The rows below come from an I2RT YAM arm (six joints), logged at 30 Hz.
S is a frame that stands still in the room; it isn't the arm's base.
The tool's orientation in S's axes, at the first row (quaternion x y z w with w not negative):
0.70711, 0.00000, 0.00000, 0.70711
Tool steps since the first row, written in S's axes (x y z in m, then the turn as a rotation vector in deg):
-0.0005, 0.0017, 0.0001, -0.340, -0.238, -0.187
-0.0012, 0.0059, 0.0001, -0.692, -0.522, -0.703
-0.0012, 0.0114, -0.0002, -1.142, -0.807, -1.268
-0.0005, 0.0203, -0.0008, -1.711, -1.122, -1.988
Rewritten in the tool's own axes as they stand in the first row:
-0.0005, 0.0001, -0.0017, -0.340, -0.187, 0.238
-0.0012, 0.0001, -0.0059, -0.692, -0.703, 0.522
-0.0012, -0.0002, -0.0114, -1.142, -1.268, 0.807
-0.0005, -0.0008, -0.0203, -1.711, -1.988, 1.122

